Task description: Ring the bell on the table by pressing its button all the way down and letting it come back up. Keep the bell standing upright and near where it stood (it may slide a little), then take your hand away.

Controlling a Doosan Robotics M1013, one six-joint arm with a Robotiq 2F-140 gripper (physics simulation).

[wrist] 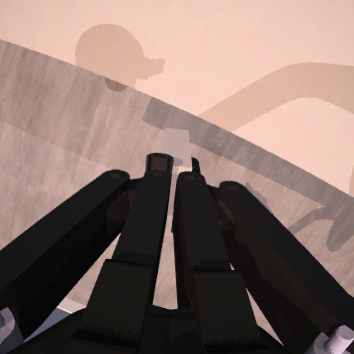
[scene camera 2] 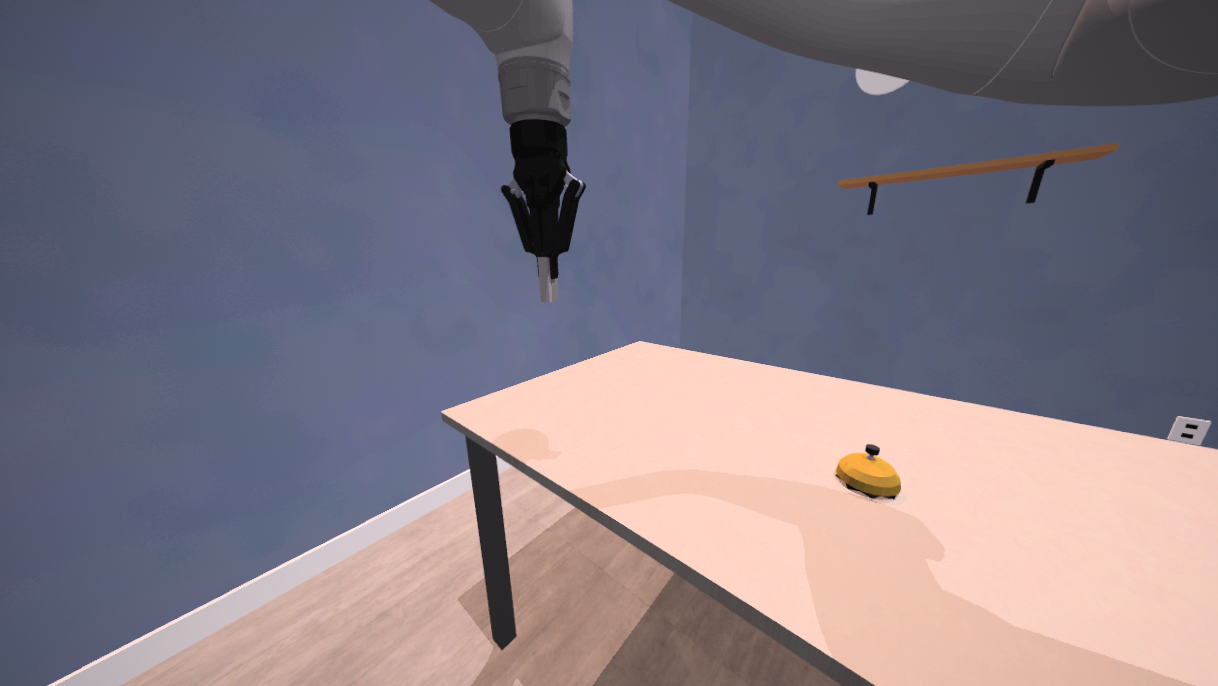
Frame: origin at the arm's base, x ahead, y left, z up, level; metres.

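Seen in the pictures: gripper, fingertip midpoint: (wrist: pixel 174 147) (scene camera 2: pixel 550 300).
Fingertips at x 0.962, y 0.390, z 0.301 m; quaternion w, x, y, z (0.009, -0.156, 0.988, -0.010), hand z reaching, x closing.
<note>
Offsets run from my fingertips to a thing's middle. Level surfaces: height alone.
A yellow dome bell @(dx -0.408, dy -0.303, dz -0.274 m) (scene camera 2: pixel 867 475) stands upright on the pale table @(dz -0.307 m) (scene camera 2: pixel 724 409), towards the right in scene camera 2. Its black button @(dx -0.408, dy -0.303, dz -0.246 m) (scene camera 2: pixel 871 449) sits raised on top of the dome. My gripper (scene camera 2: pixel 548 292) (wrist: pixel 174 147) is shut with nothing between its fingers and points down. It hangs high, well to the left of the bell in scene camera 2, apart from the bell and the table. In the wrist view the table's edge and the wooden floor show beyond the fingers; the bell does not show there.
The arm's large grey link (scene camera 2: pixel 980 42) crosses the upper right of scene camera 2. A wooden shelf (scene camera 2: pixel 980 166) is fixed on the back wall, with a wall socket (scene camera 2: pixel 1189 430) lower at the right. A dark table leg (scene camera 2: pixel 490 545) stands under the left corner. Arm shadows fall on the table.
</note>
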